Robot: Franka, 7 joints.
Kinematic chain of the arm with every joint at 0, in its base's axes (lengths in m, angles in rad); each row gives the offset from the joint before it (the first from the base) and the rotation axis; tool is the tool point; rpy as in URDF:
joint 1: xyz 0 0 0.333 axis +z
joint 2: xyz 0 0 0 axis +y
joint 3: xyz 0 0 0.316 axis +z
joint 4: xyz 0.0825 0 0 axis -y
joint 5: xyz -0.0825 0 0.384 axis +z
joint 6: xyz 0 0 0 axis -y
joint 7: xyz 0.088 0 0 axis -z
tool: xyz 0 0 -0.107 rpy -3.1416 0 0
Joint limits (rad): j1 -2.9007..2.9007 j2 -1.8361..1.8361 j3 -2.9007..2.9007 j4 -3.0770..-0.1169 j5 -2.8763..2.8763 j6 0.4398..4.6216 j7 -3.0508..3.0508
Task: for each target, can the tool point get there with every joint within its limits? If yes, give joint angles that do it. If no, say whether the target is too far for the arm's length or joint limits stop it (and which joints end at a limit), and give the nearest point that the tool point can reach.
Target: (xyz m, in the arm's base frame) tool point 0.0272 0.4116 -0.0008
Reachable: yes | joints -2.3764 -1.2666 -2.2654 -2.1088 -1.6548 1.0131 1.3902
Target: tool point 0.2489 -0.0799 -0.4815
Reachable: no: joint limits stop it (at a limit: joint 2) | nearest point 0.2528 -0.0811 -0.3605 | short by 0.121 m
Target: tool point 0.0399 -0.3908 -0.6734
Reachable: no: too far | nearest point 0.0357 -0.3499 -0.3564 | short by 0.320 m
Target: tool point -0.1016 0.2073 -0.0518
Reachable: yes | joints 2.0793 1.1569 0.0280 -2.7064 0.1785 3.9945 -1.4367
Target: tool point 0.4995 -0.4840 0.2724
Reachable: yes | joints 1.4800 -1.1577 -1.8708 -1.7789 0.6492 3.2616 0.9457
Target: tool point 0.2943 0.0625 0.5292
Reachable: yes | joints -1.2194 -1.3320 0.5827 -2.6599 -1.6140 3.9736 1.5365
